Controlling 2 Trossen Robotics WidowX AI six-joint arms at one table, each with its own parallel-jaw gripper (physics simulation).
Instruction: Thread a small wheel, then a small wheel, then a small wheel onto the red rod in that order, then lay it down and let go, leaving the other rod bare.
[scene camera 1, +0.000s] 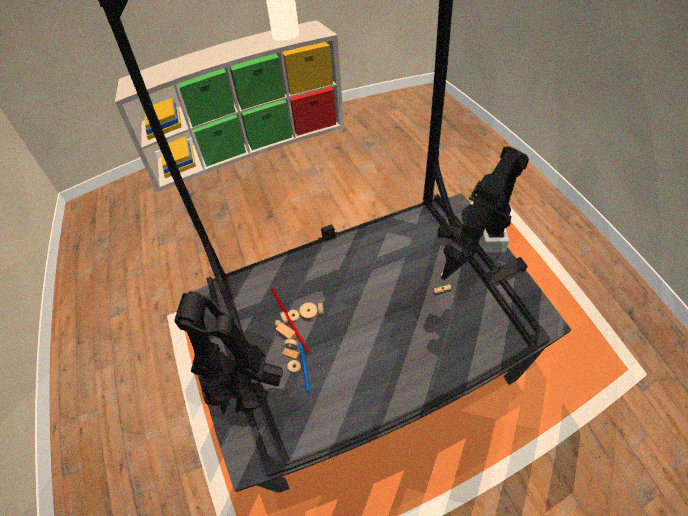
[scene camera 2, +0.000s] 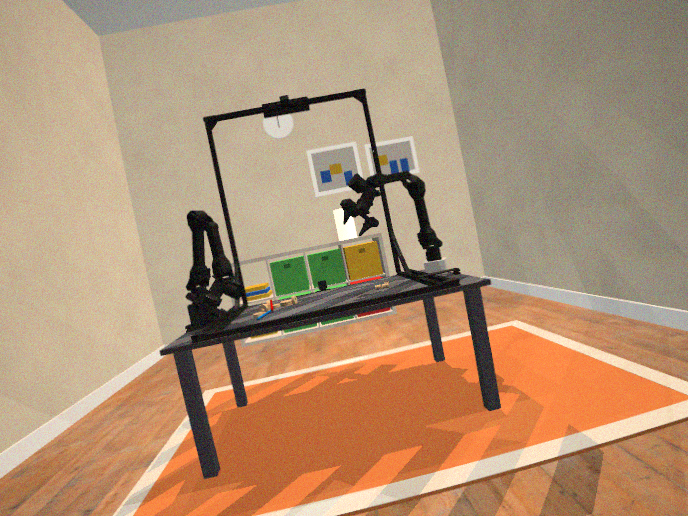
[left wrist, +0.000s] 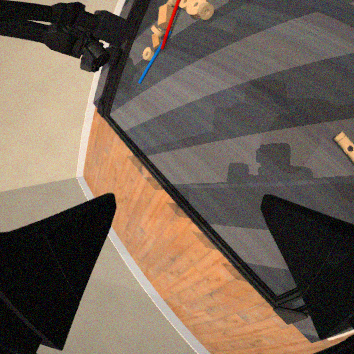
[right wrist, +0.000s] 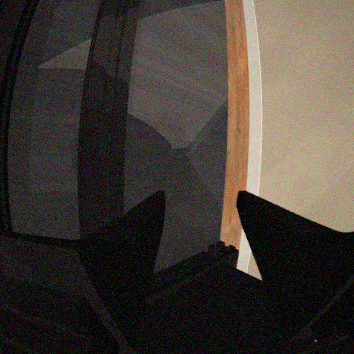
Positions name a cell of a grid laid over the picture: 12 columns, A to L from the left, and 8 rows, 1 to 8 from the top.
Labels:
left gripper: scene camera 1 H5; scene camera 2 G4; left wrist G5; not seen in the right wrist view (out of frame)

